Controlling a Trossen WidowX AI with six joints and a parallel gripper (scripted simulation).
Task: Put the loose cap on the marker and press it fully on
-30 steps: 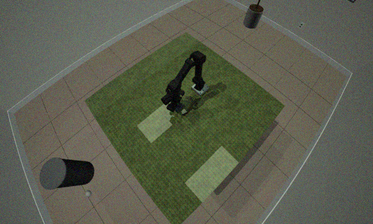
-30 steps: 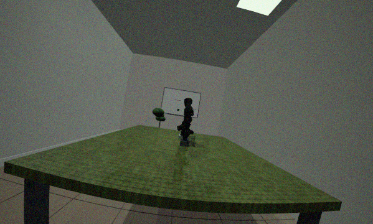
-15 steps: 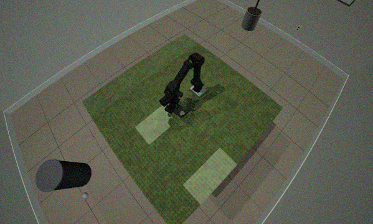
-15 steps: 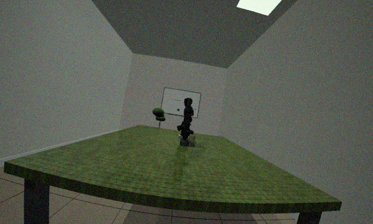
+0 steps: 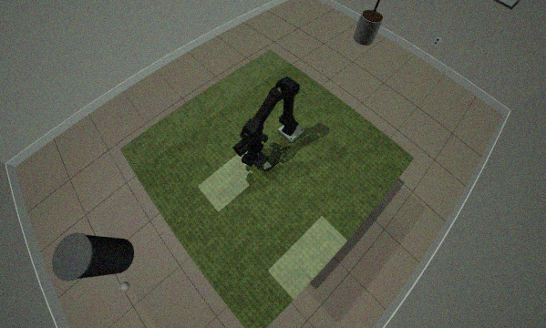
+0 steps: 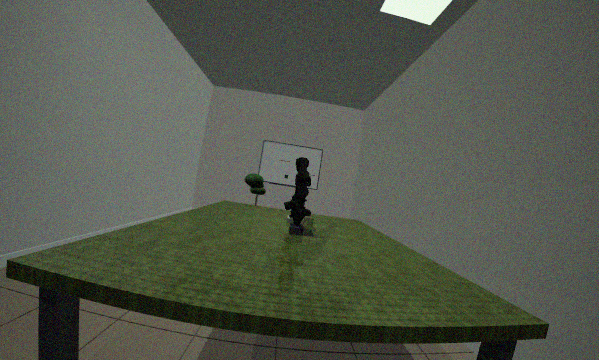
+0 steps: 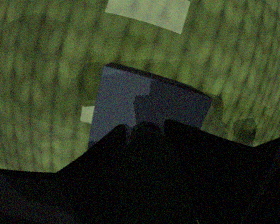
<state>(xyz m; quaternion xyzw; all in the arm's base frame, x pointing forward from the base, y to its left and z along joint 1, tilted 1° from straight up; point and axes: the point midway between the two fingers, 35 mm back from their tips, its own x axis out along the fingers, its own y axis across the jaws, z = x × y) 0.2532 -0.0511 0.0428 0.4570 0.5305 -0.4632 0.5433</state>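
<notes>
The block is 2 cm below my gripper tip. The rest, counted from my gripper tip: green cap (5 cm above).
</notes>
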